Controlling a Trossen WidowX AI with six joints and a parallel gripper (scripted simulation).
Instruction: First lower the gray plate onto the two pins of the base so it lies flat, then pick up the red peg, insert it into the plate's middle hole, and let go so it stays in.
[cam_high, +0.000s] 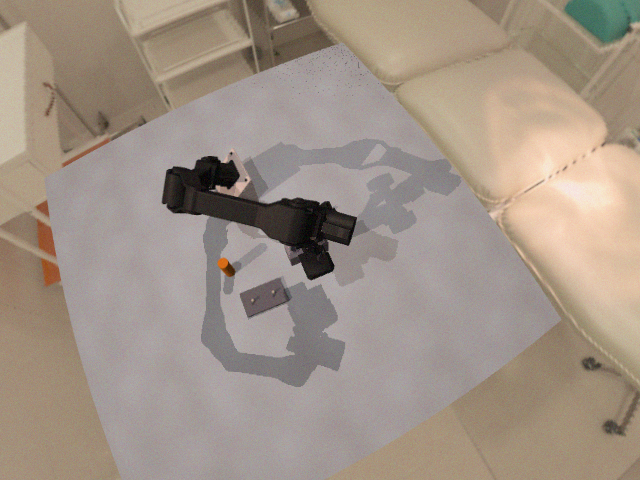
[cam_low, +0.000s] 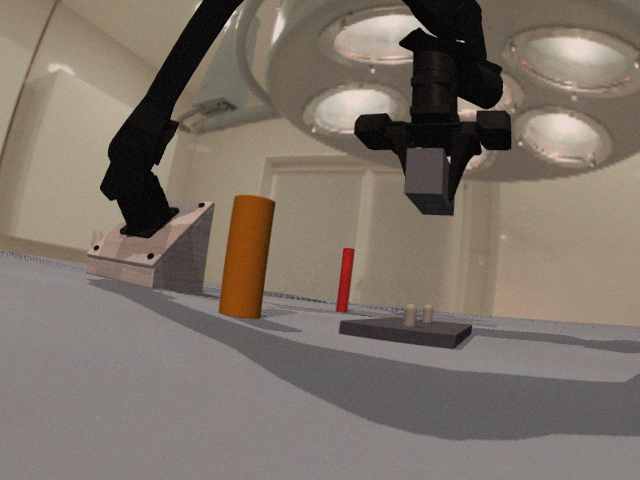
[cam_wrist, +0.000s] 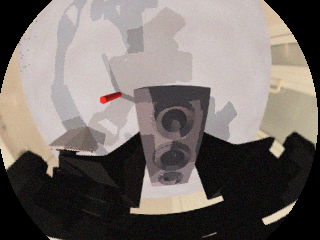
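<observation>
My gripper tip is 15 cm to the left of the dark base, 13 cm above it and 2 cm short of it. Also, from my gripper tip: red peg: 11 cm behind, 10 cm below, 4 cm to the left; orange cylinder: 21 cm to the right, 10 cm below, 9 cm behind; gray plate: 3 cm above.
</observation>
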